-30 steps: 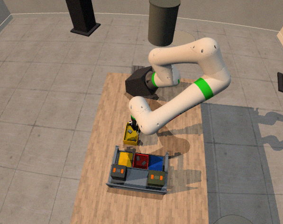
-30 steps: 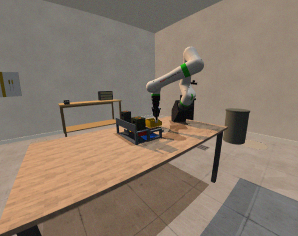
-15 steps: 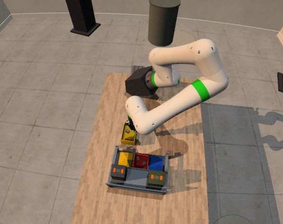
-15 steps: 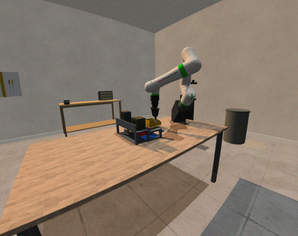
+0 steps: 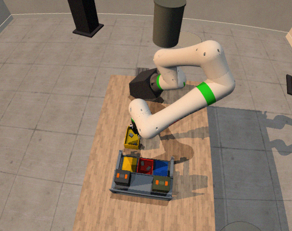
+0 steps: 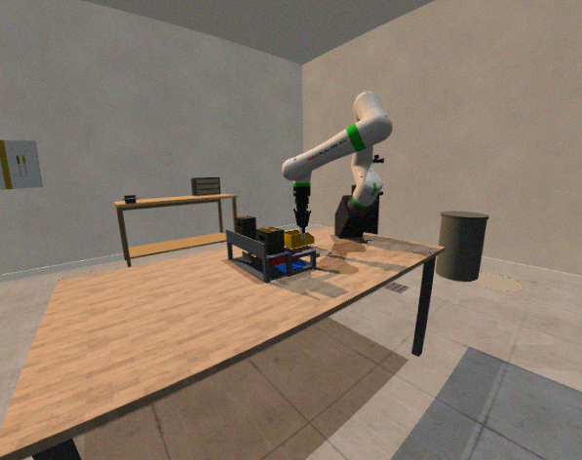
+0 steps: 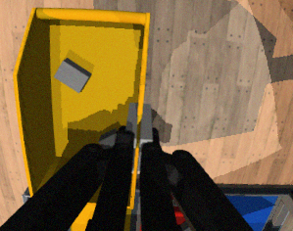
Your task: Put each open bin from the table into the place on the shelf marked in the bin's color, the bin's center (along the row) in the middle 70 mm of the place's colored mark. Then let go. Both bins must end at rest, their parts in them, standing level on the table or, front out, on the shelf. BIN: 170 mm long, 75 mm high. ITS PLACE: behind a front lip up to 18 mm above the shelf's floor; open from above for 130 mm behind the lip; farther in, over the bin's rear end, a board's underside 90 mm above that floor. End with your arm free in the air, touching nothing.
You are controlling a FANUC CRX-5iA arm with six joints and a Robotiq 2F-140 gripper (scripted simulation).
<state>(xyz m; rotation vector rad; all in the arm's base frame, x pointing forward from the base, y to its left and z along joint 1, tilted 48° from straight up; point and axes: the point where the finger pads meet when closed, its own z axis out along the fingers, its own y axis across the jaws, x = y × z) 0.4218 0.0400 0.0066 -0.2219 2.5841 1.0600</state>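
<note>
Right now the yellow bin is 10 mm ahead of my hand, 50 mm to the right of it and 40 mm below it. Also, from my hand: red bin: 200 mm ahead, 130 mm to the left, 60 mm below; red mark: 200 mm ahead, 130 mm to the left, 100 mm below; yellow mark: 230 mm ahead, 20 mm to the left, 100 mm below.
</note>
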